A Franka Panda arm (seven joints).
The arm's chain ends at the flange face. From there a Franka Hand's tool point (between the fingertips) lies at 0.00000 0.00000 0.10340 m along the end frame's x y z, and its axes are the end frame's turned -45 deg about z.
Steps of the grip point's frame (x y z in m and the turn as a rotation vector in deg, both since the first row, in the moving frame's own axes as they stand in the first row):
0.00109 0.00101 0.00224 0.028 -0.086 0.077
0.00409 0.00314 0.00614 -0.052 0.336 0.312
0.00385 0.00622 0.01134 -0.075 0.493 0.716
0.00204 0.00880 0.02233 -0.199 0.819 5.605
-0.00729 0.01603 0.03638 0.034 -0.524 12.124
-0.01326 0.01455 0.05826 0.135 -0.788 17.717
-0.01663 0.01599 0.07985 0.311 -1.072 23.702
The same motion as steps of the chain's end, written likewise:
0.00163 -0.00013 0.00224 -0.041 -0.081 0.077
0.00462 -0.00031 0.00614 0.201 0.274 0.312
0.00639 0.00220 0.01134 0.296 0.402 0.716
0.00633 0.00551 0.02234 0.438 0.720 5.605
0.00695 0.01594 0.03638 -0.346 -0.395 12.124
0.00220 0.01903 0.05827 -0.462 -0.653 17.717
0.00146 0.02248 0.07987 -0.538 -0.978 23.702

